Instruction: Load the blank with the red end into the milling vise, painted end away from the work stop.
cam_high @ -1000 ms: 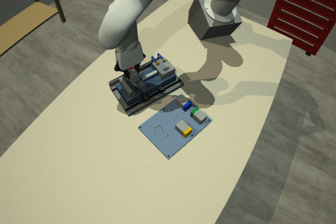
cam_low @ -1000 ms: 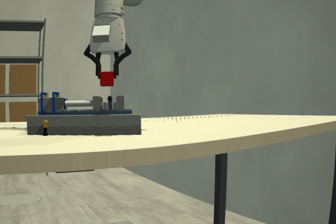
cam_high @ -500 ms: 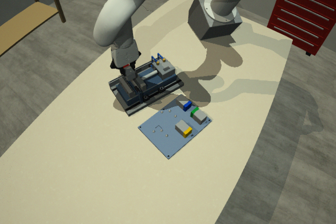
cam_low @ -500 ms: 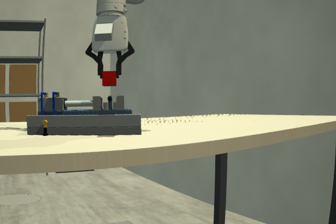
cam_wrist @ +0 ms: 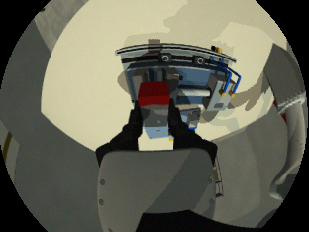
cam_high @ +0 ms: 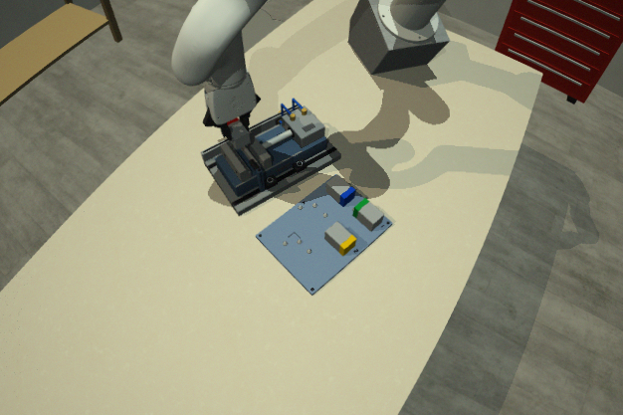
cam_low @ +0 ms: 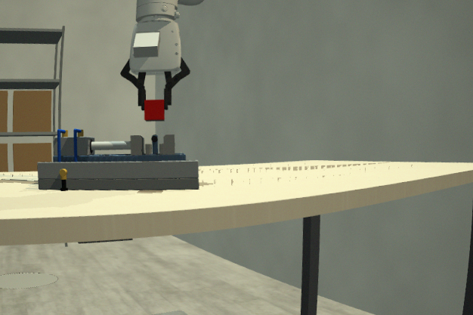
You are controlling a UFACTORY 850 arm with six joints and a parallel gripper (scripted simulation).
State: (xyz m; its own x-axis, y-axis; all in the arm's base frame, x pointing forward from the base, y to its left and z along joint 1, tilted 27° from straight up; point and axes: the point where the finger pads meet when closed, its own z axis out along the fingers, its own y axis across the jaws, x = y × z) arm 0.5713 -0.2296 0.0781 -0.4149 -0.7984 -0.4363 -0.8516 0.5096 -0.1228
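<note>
My hand is 9 cm above the moving jaw, 3 cm to the right of it and 2 cm past it. The rest, counted from my hand: red-ended blank 2 cm below; then hose-side block 14 cm behind, 9 cm to the left, 9 cm below; then fixed jaw 9 cm below, 3 cm ahead, 1 cm to the left.
</note>
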